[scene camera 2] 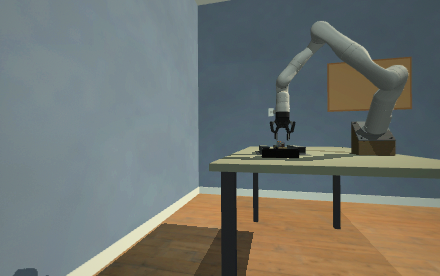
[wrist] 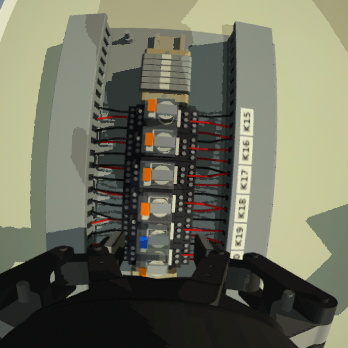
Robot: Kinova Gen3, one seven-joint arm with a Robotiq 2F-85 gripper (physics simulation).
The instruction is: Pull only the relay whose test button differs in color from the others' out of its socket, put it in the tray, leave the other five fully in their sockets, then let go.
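Places are measured from the arm's base along level axes (x left, y back, z up), in metres.
Where they show: gripper, between the fingertips: (scene camera 2: pixel 282 140) (wrist: pixel 159 244); arm's base, origin of its link: (scene camera 2: pixel 374 128).
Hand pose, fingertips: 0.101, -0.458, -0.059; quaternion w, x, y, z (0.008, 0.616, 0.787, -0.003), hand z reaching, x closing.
Note:
Each offset is from my fingertips to the top centre of the thing, as dx, dy, dz. "*": to the spot under its first point. Level surfaces: height alone.
The relay with the blue test button @[+0.002, -0.005, -0.006] (wrist: pixel 143 242) sits in its socket beside the K19 label. Relays with orange buttons, such as the ones at the top @[* -0.102, -0.025, -0.008] (wrist: pixel 165 111), in the middle (wrist: pixel 161 175) and just above the blue one @[-0.025, -0.011, -0.006] (wrist: pixel 159 206), stand in the same row; another one @[+0.029, +0.001, -0.006] (wrist: pixel 156 268) is partly hidden by the gripper at the bottom. My gripper (scene camera 2: pixel 282 138) (wrist: pixel 159 244) is partly open and points down, its fingertips on either side of the row near the blue-button relay, with a gap on both sides. The black tray @[* +0.238, +0.009, -0.056] (scene camera 2: pixel 280 153) stands at the near table edge; it does not show in the wrist view.
Grey wire ducts @[-0.048, -0.108, -0.033] (wrist: pixel 76 130) @[-0.088, +0.067, -0.033] (wrist: pixel 260 165) flank the row, with red and black wires running to the sockets. A grey terminal block @[-0.143, -0.038, -0.029] (wrist: pixel 165 72) stands above the top relay. The table @[dz -0.076] (scene camera 2: pixel 360 164) carries the arm's base block (scene camera 2: pixel 376 147) on the right.

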